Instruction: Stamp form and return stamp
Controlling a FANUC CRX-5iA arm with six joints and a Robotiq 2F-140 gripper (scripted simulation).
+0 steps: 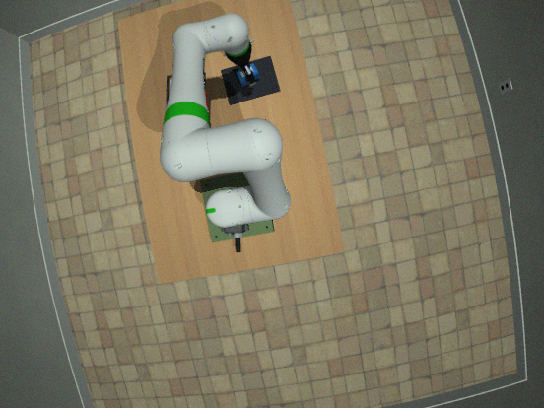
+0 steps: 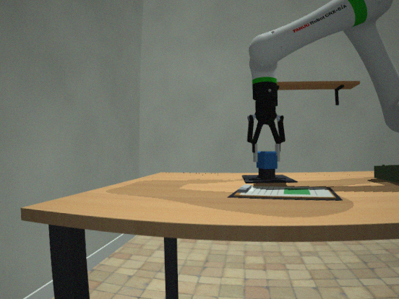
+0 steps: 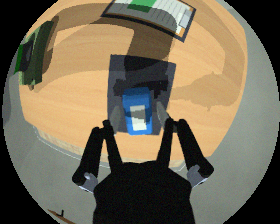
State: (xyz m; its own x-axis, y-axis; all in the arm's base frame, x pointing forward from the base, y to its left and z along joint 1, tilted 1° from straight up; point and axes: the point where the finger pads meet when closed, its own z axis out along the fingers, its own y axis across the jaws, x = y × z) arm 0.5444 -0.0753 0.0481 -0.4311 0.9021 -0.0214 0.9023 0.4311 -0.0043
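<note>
Now: the blue stamp 40 mm below my hand. Also, from my hand: form (50 mm behind, 300 mm to the left, 90 mm below); then dark mat (90 mm below).
</note>
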